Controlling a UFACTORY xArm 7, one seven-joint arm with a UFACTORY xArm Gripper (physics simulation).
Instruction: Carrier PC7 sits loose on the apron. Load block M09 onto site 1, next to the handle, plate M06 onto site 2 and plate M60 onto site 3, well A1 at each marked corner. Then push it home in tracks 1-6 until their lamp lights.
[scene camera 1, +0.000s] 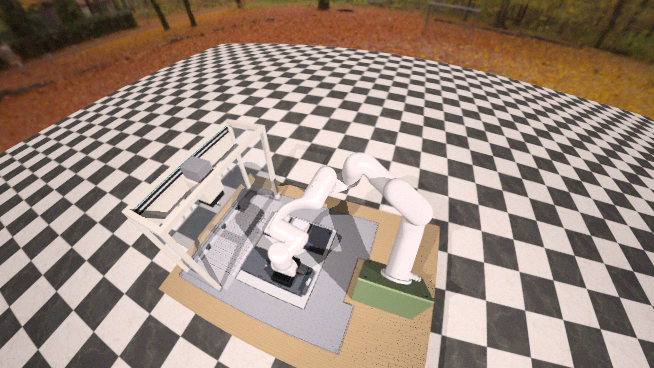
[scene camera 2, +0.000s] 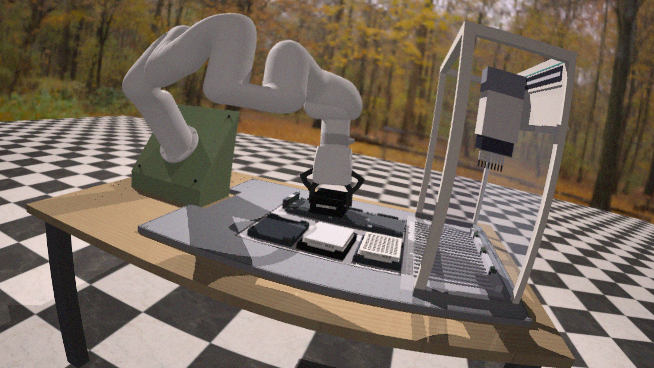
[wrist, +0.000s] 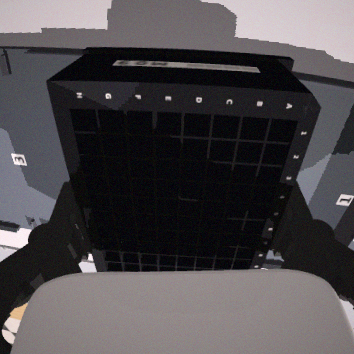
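Pixels of known places: gripper, fingertip midpoint: (wrist: 179, 174); arm's base, link origin: (scene camera 1: 395, 277) (scene camera 2: 179, 144).
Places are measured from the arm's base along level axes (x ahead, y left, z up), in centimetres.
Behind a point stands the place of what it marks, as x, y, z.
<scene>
My gripper (scene camera 1: 286, 272) @(42.6, 14.9, -10.3) (scene camera 2: 330, 194) (wrist: 179, 174) @(42.6, 14.9, -10.3) is shut on the black block M09 (scene camera 1: 283, 279) @(40.6, 19.7, -7.6) (scene camera 2: 327, 207) @(43.9, 9.0, -8.7) (wrist: 182, 165) @(42.8, 12.4, -7.6). It holds the block upright over the dark carrier PC7 (scene camera 1: 252, 265) @(58.2, 20.9, -11.6) (scene camera 2: 377, 220) @(55.1, 18.9, -11.6) (wrist: 30, 100) @(51.4, 13.2, -11.6), closer to the end with the handle (scene camera 2: 291, 200) @(32.2, 13.0, -10.5). I cannot tell whether the block touches the carrier. In the wrist view, the site mark 3 (wrist: 18, 159) @(52.6, 17.5, -11.6) shows left of the block and the site mark 1 (wrist: 344, 200) @(32.4, 14.8, -11.6) right of it. A white plate (scene camera 2: 329, 236) @(50.8, -7.2, -10.0) and a white plate with many wells (scene camera 2: 381, 245) @(61.4, -4.1, -10.1) sit in front of the carrier; their labels are unreadable.
A dark holder (scene camera 1: 319, 238) @(38.7, -7.2, -11.5) (scene camera 2: 278, 229) @(39.6, -8.1, -11.5) stands beside the white plate. The ribbed tracks (scene camera 1: 225, 247) @(76.8, 20.8, -12.5) (scene camera 2: 445, 255) lie under a gantry frame with a post (scene camera 2: 452, 140) @(71.9, -19.1, 14.7) near the plates. A pipetting head (scene camera 1: 196, 169) @(78.2, 13.6, 33.3) (scene camera 2: 502, 102) hangs from the gantry.
</scene>
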